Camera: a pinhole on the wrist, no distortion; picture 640 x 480 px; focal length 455.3 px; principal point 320.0 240.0 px. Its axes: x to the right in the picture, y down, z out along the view. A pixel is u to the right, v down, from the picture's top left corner.
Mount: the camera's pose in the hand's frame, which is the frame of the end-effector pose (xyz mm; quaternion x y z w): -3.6 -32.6 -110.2 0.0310 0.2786 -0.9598 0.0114
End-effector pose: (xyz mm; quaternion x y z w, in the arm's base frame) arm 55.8 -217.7 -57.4 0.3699 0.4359 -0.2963 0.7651
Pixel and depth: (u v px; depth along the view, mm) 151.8 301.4 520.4
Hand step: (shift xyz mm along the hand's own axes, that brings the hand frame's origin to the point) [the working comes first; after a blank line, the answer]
In the camera's frame: -192.2 70.2 520.4

163.3 -369.7 303.6
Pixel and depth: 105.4 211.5 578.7
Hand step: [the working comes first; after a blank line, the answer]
In the camera's frame: -272.8 -36.2 578.7

236.4 -310.7 414.9
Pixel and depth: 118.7 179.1 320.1
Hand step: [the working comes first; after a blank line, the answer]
In the camera's frame: -141.5 -42.8 320.1

118.9 -167.2 191.8
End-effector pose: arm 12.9 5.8 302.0 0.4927 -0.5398 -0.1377 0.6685
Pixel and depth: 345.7 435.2 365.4
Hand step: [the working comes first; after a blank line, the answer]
In the camera's frame: 20.6 156.7 365.4

-37.5 -360.7 112.7
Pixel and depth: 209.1 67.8 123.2
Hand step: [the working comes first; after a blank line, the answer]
In the camera's frame: -30.0 -46.6 123.2

18.0 -59.1 20.5
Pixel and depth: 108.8 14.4 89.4
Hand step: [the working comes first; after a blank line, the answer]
In the camera's frame: -41.5 -44.3 89.4

31.3 -42.9 -8.5
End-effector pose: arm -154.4 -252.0 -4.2 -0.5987 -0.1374 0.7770 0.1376
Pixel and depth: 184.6 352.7 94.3
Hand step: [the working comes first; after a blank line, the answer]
In the camera's frame: -28.0 23.3 94.3

20.3 -102.7 -41.3
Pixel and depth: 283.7 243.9 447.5
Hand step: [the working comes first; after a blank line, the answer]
In the camera's frame: -35.7 3.8 447.5

8.4 -275.3 267.3
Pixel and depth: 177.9 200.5 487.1
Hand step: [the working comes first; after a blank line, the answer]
In the camera's frame: -152.0 -42.3 487.1

120.5 -257.1 332.9
